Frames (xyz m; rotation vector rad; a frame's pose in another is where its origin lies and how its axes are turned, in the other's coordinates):
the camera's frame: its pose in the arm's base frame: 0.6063 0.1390 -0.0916 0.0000 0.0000 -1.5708
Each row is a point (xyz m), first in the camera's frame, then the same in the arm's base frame.
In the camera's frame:
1: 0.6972 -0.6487 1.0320
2: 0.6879 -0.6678 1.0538
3: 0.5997 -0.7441 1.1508
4: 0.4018 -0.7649 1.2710
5: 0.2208 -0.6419 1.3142
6: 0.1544 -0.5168 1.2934
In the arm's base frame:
1: -0.0424 -0.5582 0.9404
2: -0.0615 -0.5489 0.9622
3: -0.1378 -0.4607 1.0592
4: -0.1586 -0.2628 1.1794
5: -0.0356 -0.0818 1.2226
6: 0.0895 -0.0154 1.2018

